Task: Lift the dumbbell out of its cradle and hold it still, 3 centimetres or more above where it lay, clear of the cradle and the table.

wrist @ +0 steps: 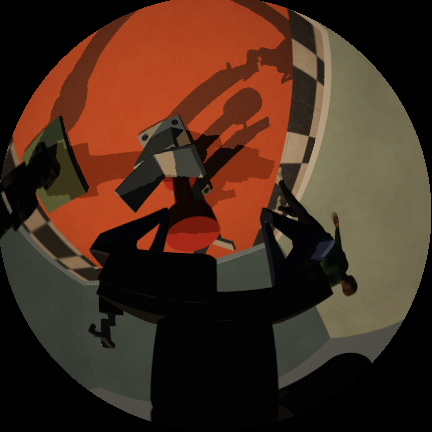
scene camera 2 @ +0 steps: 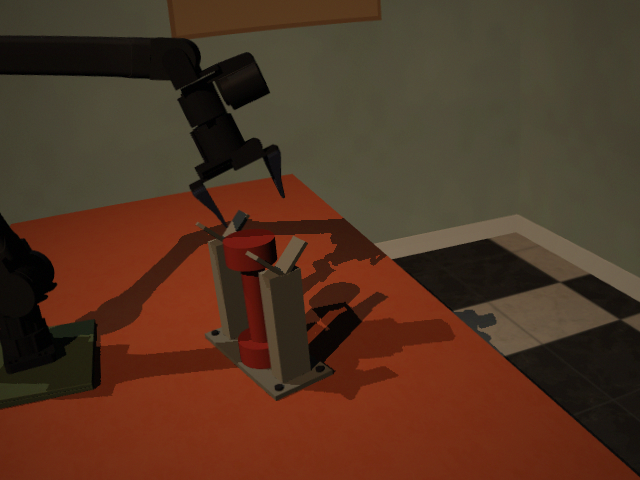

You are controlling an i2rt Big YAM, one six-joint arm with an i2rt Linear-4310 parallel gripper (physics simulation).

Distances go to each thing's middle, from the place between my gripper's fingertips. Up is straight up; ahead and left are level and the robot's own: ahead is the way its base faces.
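Positions relative to my hand: grey cradle [scene camera 2: 292,368], 12 cm below, 4 cm to the right, 3 cm behind; red dumbbell [scene camera 2: 253,345], 12 cm below, 5 cm to the right, 3 cm behind.
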